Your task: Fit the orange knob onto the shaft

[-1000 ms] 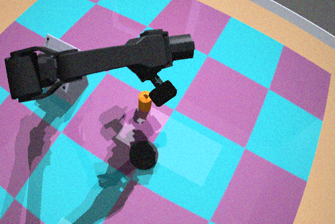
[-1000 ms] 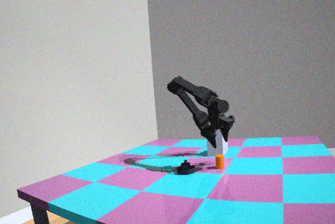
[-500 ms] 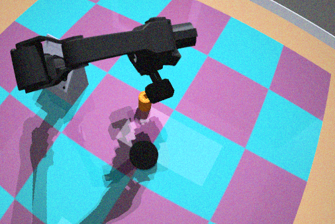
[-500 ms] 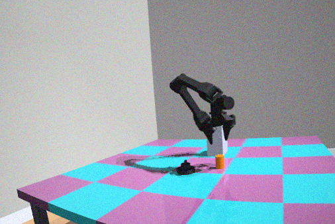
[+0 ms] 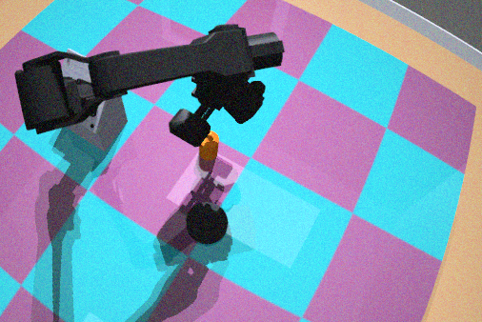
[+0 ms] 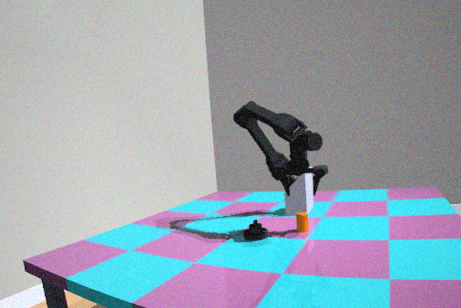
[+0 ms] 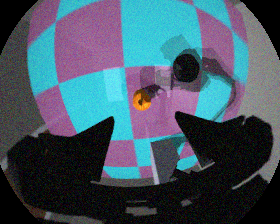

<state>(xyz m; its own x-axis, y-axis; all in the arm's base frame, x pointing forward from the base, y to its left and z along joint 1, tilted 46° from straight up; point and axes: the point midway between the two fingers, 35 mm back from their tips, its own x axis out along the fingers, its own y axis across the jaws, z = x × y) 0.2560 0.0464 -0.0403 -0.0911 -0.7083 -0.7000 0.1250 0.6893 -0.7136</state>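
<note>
The orange knob lies 100 mm below my gripper tip. The rest, counted from my gripper tip: dark round pedestal: 150 mm to the right, 100 mm below, 70 mm ahead.
</note>
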